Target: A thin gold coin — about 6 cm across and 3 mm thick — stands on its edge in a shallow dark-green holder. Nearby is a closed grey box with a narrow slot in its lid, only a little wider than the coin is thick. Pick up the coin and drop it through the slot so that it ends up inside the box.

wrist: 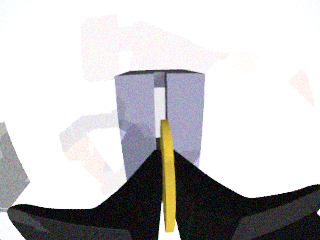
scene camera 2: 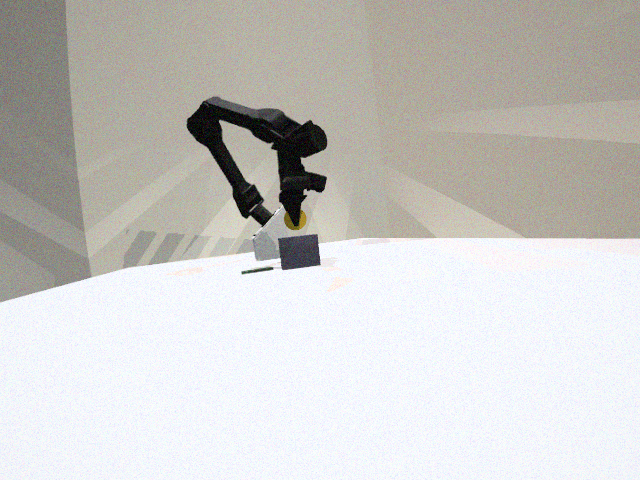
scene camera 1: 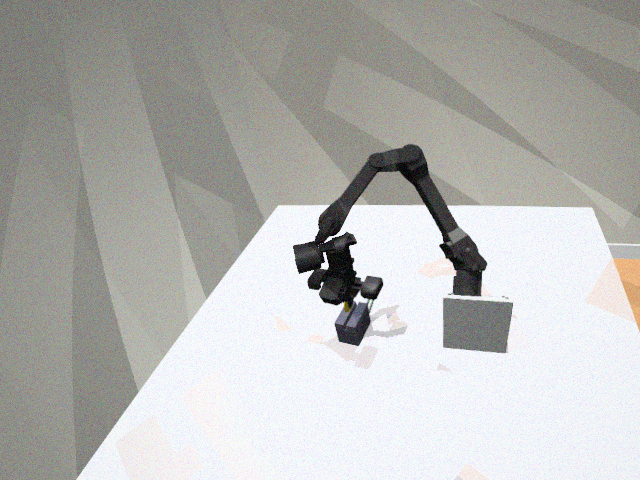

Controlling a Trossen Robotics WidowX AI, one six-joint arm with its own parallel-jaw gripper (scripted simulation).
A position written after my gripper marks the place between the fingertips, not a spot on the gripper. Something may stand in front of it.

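Note:
Here is my gripper (scene camera 1: 349, 306), which I can see in scene camera 2 (scene camera 2: 296, 226) and in the wrist view (wrist: 163, 156) too. The gripper is carrying a gold coin (wrist: 169, 178).

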